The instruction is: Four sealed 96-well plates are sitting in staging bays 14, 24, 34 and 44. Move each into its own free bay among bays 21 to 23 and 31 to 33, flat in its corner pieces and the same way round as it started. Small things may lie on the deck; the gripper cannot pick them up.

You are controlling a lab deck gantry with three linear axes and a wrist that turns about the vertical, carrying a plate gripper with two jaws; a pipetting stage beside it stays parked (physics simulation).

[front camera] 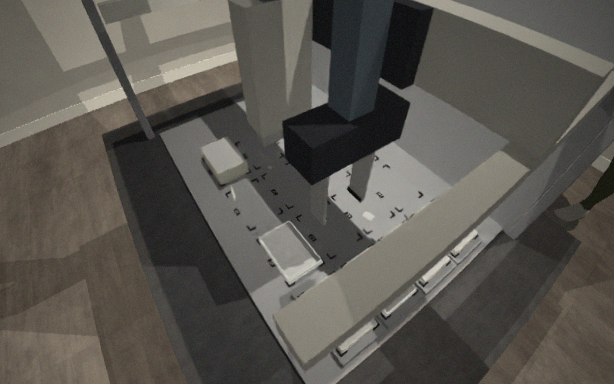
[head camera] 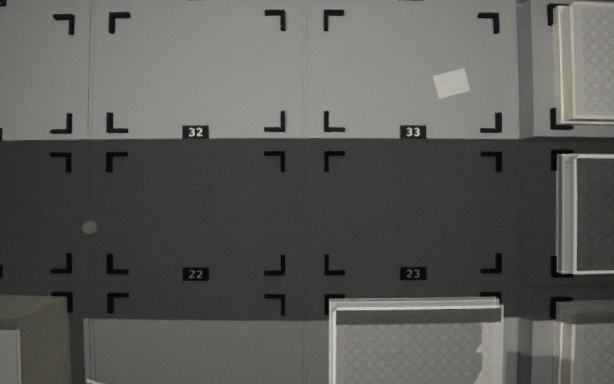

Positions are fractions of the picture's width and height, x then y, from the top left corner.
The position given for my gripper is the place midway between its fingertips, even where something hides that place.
In view: my gripper (front camera: 0.55, 0.54), a small white square (head camera: 0.74, 0.21), a bay 32 (head camera: 0.39, 0.19) and a bay 33 (head camera: 0.61, 0.19).
The bay 33 also shows in the front camera view (front camera: 0.56, 0.52).
